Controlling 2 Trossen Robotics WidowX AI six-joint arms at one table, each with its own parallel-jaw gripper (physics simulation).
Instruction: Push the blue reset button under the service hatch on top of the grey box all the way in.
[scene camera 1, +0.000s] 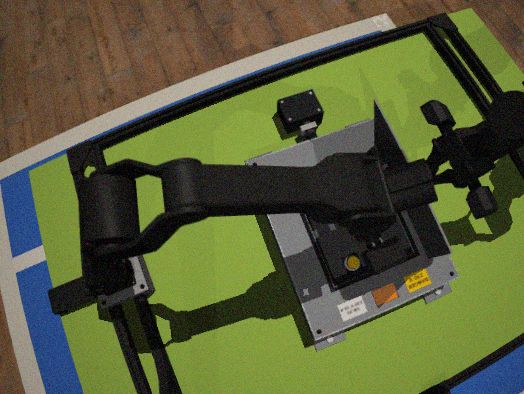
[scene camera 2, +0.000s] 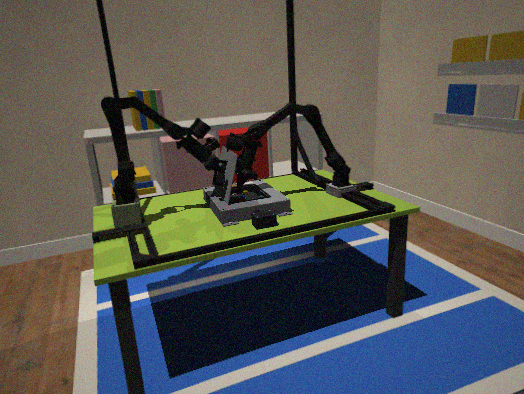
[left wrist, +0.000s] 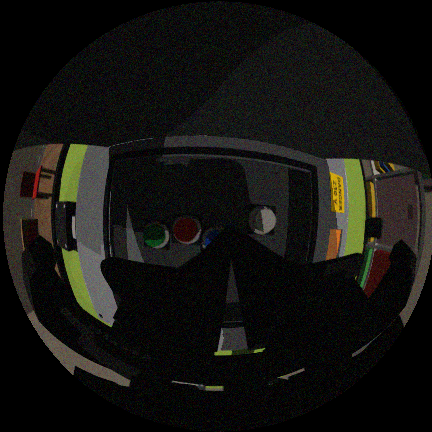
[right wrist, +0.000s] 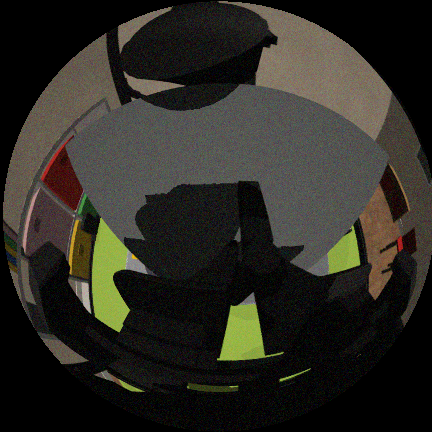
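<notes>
The grey box (scene camera 1: 290, 232) (scene camera 2: 270, 205) (left wrist: 93, 200) stands on the table with its service hatch (scene camera 1: 387, 131) (scene camera 2: 230, 175) (right wrist: 310, 150) tilted up. The blue button (left wrist: 211, 237) shows as a small part in the left wrist view, inside the opening; the left fingertips cover the rest, and how deep it sits cannot be told. My left gripper (left wrist: 230, 233) is shut and empty, pointing down into the opening at the blue button; contact cannot be told. My right gripper (right wrist: 241, 245) is shut on the hatch's black handle (right wrist: 251, 210), at the outer side of the hatch.
A green button (left wrist: 154, 236), a red button (left wrist: 186, 230), a white button (left wrist: 263, 220) and a yellow button (scene camera 1: 352, 262) sit around the blue one. A small black block (scene camera 1: 300, 109) (scene camera 2: 265, 219) stands beside the box. The left arm crosses over the box.
</notes>
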